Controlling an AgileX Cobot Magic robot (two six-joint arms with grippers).
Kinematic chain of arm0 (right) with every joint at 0, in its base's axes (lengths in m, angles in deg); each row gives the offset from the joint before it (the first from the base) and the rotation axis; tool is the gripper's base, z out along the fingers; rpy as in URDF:
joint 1: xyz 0 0 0.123 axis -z
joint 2: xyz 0 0 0 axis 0.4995 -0.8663 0
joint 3: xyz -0.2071 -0.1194 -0.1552 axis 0.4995 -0.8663 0
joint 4: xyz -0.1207 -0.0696 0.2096 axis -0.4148 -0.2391 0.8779
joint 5: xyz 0 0 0 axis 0.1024 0.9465 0.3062
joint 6: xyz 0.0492 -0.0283 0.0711 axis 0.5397 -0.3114 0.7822
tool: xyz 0 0 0 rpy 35.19 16.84 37.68
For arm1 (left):
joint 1: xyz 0 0 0.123 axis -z
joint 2: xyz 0 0 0 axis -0.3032 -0.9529 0
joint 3: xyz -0.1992 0.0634 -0.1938 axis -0.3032 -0.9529 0
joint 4: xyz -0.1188 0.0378 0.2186 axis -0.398 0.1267 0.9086
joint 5: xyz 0 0 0 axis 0.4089 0.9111 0.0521
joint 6: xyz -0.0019 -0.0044 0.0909 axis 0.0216 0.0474 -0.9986
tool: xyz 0 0 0 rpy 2.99 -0.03 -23.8
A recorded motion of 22 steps. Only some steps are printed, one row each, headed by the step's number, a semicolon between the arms.
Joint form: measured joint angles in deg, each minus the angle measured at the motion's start. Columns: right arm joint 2, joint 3, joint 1, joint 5, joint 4, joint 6; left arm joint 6, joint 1, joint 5, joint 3, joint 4, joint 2.
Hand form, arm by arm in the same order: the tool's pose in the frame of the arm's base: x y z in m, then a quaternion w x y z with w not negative. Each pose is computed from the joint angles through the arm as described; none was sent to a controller.
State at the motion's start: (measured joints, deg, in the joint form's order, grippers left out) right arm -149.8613 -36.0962 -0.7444 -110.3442 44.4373 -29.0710; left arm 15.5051 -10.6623 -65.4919 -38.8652 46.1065 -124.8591
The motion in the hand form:
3: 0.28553 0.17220 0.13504 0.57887 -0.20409 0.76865 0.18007; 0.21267 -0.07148 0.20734 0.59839 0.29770 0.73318 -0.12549
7: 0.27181 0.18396 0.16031 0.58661 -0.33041 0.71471 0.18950; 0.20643 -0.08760 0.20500 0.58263 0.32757 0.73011 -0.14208
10: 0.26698 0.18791 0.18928 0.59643 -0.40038 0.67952 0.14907; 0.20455 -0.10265 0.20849 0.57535 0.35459 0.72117 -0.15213
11: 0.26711 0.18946 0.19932 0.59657 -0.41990 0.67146 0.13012; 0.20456 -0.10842 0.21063 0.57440 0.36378 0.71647 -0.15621
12: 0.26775 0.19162 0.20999 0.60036 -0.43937 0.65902 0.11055; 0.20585 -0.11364 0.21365 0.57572 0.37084 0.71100 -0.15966
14: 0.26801 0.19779 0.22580 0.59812 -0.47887 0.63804 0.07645; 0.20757 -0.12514 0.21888 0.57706 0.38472 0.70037 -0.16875
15: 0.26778 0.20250 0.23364 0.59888 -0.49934 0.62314 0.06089; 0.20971 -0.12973 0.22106 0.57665 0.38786 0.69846 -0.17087
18: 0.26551 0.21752 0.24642 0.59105 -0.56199 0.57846 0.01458; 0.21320 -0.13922 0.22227 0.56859 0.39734 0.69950 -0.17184
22: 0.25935 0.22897 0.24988 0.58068 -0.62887 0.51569 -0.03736; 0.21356 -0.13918 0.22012 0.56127 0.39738 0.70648 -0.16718
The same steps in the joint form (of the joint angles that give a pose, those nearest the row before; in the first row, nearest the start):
3: 1.06 0.20 0.00 2.10 -6.46 -0.63; 0.00 2.10 0.99 0.00 0.32 0.00
7: 6.46 0.20 -0.23 5.26 -20.23 -2.93; 0.06 6.90 2.94 0.08 0.32 0.00
10: 12.30 1.98 -0.99 12.59 -24.16 -8.34; 0.00 11.18 5.09 1.53 0.31 -0.07
11: 14.02 3.21 -1.37 16.09 -24.71 -10.38; 0.00 12.68 5.70 2.29 0.32 -0.21
12: 15.49 4.64 -1.80 18.96 -25.11 -12.86; 0.00 13.87 6.10 3.28 0.31 -0.48
14: 17.35 7.45 -2.98 24.66 -26.42 -16.92; 0.00 16.46 6.79 5.17 0.13 -1.18
15: 17.96 8.98 -3.80 26.92 -27.13 -19.09; 0.06 17.40 7.40 6.23 -0.11 -1.69
18: 18.34 12.65 -6.51 32.60 -28.29 -26.79; 0.10 19.47 9.39 8.16 -0.44 -2.97
22: 18.34 14.09 -8.91 35.49 -28.59 -37.56; 0.13 19.69 10.64 8.22 -0.62 -3.16

